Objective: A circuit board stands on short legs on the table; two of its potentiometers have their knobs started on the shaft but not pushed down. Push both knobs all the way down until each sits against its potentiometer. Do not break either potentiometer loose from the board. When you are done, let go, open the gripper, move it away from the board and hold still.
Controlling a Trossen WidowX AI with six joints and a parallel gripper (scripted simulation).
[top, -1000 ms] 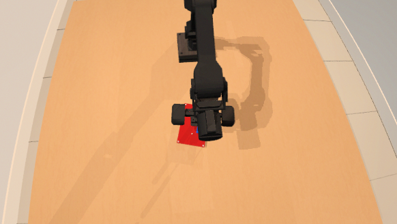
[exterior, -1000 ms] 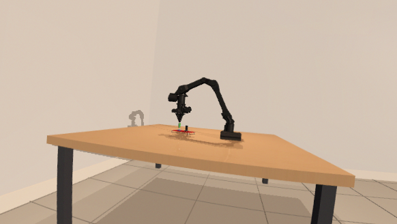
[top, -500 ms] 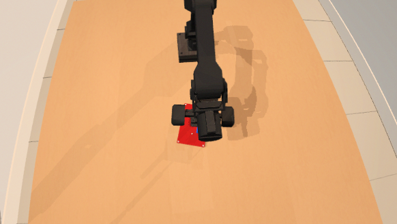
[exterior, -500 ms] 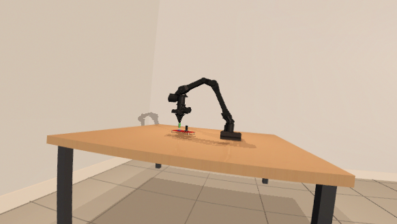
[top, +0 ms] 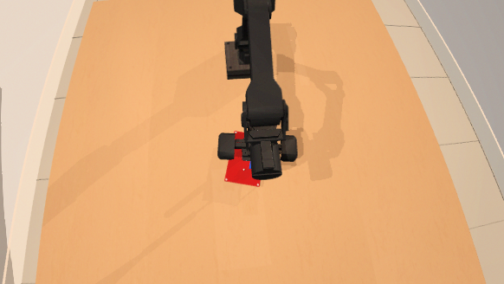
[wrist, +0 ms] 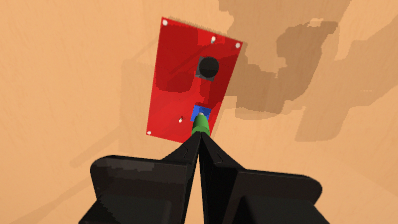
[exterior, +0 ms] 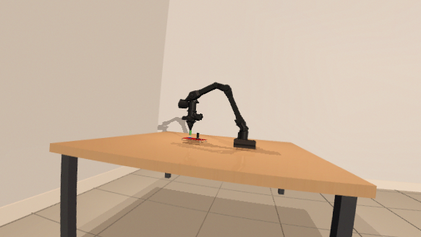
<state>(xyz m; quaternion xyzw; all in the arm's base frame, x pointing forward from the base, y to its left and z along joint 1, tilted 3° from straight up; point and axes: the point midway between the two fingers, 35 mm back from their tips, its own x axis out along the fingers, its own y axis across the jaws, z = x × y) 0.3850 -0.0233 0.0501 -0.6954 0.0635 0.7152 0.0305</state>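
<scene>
Right now the green knob is 20 mm below my gripper tip. From my gripper tip the other things lie so: black knob: 60 mm behind, 30 mm below, 10 mm to the left.
</scene>
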